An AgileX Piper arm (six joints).
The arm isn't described. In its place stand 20 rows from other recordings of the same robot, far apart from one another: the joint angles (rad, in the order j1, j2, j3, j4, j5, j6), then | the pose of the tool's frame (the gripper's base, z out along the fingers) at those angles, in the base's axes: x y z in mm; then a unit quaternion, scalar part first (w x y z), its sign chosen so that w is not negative.
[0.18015 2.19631 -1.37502 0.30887 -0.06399 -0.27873] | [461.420 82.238 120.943 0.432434 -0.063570 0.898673 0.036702]
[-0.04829 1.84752 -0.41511 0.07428 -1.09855 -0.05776] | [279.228 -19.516 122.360 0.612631 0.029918 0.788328 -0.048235]
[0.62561 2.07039 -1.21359 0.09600 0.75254 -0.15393] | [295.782 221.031 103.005 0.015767 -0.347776 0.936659 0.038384]
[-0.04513 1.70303 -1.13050 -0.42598 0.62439 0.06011] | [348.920 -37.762 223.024 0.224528 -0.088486 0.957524 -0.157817]
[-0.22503 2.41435 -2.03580 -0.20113 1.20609 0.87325] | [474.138 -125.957 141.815 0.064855 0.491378 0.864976 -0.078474]
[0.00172 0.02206 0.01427 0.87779 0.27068 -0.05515] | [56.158 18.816 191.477 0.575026 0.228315 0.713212 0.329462]
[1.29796 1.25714 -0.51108 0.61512 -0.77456 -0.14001] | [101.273 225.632 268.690 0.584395 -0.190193 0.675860 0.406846]
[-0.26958 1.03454 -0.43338 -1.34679 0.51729 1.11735] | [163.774 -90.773 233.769 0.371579 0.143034 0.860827 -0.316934]
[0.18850 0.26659 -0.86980 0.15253 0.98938 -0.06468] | [1.245 12.000 385.168 0.586346 -0.105395 0.795247 0.112571]
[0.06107 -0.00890 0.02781 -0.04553 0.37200 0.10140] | [52.757 1.718 170.965 0.591460 0.004056 0.805807 0.028867]
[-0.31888 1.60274 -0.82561 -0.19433 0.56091 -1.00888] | [266.954 -97.978 175.704 0.085417 -0.400886 0.900029 -0.148126]
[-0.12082 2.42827 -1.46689 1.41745 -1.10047 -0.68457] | [439.572 -134.125 76.684 0.495336 0.480969 0.631493 -0.352885]
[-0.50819 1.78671 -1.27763 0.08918 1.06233 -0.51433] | [303.961 -161.198 217.582 0.057202 0.016931 0.998127 0.013589]
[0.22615 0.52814 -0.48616 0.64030 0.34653 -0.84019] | [104.676 43.032 311.072 0.615580 -0.237790 0.747152 0.079254]
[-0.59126 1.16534 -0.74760 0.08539 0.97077 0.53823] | [163.577 -102.108 249.694 0.135179 0.546043 0.826056 0.034573]
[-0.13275 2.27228 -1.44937 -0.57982 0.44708 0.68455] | [444.319 -81.078 82.350 0.224332 0.163403 0.953907 -0.114174]
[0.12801 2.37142 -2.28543 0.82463 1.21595 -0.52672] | [499.815 127.508 256.308 0.237159 -0.223202 0.876492 0.354539]
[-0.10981 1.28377 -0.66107 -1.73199 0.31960 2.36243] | [255.932 -56.609 255.602 0.528648 0.378219 0.759922 -0.000429]
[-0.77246 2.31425 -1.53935 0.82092 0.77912 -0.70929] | [354.691 -280.298 87.796 0.234101 0.297753 0.906748 0.185334]
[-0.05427 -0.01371 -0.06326 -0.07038 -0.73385 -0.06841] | [17.819 3.324 291.433 0.940560 -0.033198 0.329647 -0.074683]
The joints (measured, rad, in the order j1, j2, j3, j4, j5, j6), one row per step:
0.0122 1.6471 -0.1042 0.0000 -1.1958 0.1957
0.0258 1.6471 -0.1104 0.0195 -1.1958 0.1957
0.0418 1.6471 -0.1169 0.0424 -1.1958 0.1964
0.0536 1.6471 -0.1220 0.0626 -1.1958 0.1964
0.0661 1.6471 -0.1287 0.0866 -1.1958 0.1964
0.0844 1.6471 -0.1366 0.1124 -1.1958 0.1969
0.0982 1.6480 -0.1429 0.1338 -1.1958 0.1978
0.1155 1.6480 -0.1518 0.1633 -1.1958 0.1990
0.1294 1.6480 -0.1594 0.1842 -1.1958 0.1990
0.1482 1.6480 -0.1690 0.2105 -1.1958 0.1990
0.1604 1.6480 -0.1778 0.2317 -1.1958 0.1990
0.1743 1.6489 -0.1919 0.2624 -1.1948 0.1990
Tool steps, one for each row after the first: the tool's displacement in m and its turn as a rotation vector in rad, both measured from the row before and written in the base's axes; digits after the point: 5 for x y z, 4 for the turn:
0.00165 0.00109 0.00086 0.0024 -0.0062 -0.0058
0.00168 0.00134 0.00091 0.0037 -0.0064 -0.0069
0.00130 0.00075 0.00072 0.0029 -0.0050 -0.0082
0.00168 0.00063 0.00094 0.0037 -0.0065 -0.0113
0.00191 0.00174 0.00112 0.0048 -0.0076 -0.0073
0.00150 0.00121 0.00071 0.0046 -0.0051 -0.0076
0.00207 0.00138 0.00127 0.0067 -0.0084 -0.0121
0.00174 0.00141 0.00110 0.0043 -0.0071 -0.0067
0.00212 0.00213 0.00139 0.0058 -0.0089 -0.0071
0.00197 0.00119 0.00129 0.0052 -0.0081 -0.0086
0.00318 0.00105 0.00181 0.0081 -0.0110 -0.0162

